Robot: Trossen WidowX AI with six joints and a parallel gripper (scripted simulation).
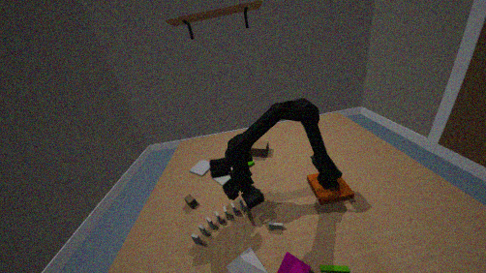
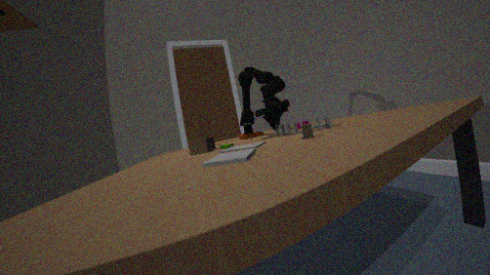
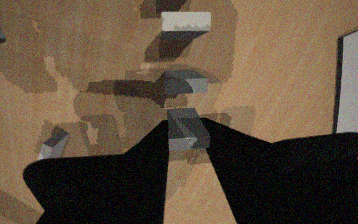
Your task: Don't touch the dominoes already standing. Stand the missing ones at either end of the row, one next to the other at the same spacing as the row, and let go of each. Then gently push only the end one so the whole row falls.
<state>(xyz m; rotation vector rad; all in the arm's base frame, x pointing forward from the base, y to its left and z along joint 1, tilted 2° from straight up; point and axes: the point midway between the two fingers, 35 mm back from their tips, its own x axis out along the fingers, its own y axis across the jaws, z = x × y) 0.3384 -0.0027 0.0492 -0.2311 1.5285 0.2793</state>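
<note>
Right now the magenta block is 260 mm to the left of my gripper tip, 90 mm behind it and 20 mm below it. Also, from my gripper tip: green block 240 mm to the right, 30 mm below, 30 mm behind; white flat tile 220 mm to the left, 40 mm ahead, 30 mm below; white sheet 220 mm to the right, 90 mm ahead, 30 mm below.
</note>
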